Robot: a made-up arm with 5 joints.
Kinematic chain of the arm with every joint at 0, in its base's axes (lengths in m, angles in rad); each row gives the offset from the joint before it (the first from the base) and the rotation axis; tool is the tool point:
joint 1: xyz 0 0 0.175 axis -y
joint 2: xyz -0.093 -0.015 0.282 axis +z
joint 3: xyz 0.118 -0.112 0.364 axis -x
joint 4: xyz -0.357 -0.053 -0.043 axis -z
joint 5: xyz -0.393 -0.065 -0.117 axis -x
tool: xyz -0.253 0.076 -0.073
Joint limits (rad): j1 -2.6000..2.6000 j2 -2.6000..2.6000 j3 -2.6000..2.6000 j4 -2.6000..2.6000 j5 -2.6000..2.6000
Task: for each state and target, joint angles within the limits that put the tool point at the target. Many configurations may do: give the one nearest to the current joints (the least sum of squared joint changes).
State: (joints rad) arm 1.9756 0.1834 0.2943 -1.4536 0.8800
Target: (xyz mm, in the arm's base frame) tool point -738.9 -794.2 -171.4
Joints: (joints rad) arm 2.1728 0.3087 0.6018 -1.7907 0.9342
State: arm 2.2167 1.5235 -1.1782 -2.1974 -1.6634
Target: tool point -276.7 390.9 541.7
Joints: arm 1.5571 2.1446 -0.5148 -2.1076 -1.7002
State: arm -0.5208 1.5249 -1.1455 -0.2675 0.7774
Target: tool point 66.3 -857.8 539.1
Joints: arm -0.7868 1.4968 -1.2553 -0.2547 0.7511
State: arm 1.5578 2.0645 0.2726 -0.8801 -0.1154
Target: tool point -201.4 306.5 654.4
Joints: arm 1.7261 2.4317 -0.4619 -1.5785 0.0159
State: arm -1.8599 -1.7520 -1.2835 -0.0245 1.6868
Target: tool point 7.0 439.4 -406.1
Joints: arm -1.9140 -2.3788 -1.5599 -0.4068 1.6618
